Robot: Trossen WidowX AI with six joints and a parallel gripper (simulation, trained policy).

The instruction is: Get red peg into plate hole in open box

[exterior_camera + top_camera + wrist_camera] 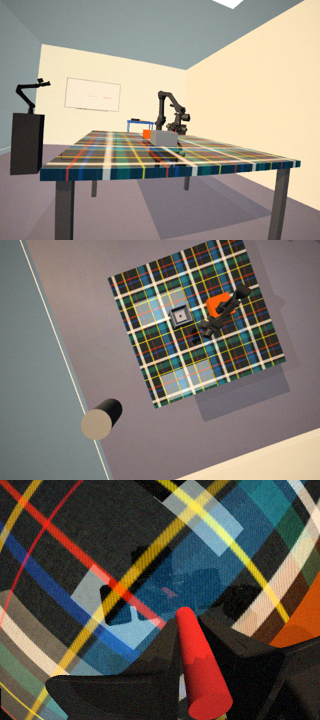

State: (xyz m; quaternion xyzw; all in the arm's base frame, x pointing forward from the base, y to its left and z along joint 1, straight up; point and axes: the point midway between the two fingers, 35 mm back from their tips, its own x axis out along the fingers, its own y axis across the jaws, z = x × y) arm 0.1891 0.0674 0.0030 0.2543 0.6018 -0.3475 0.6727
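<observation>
My gripper tip is now 20 cm to the left of the grey plate, 13 cm short of it and 1 cm below it. Round my gripper tip: red peg 2 cm above; grey box 20 cm to the right, 13 cm ahead, 1 cm below.
</observation>
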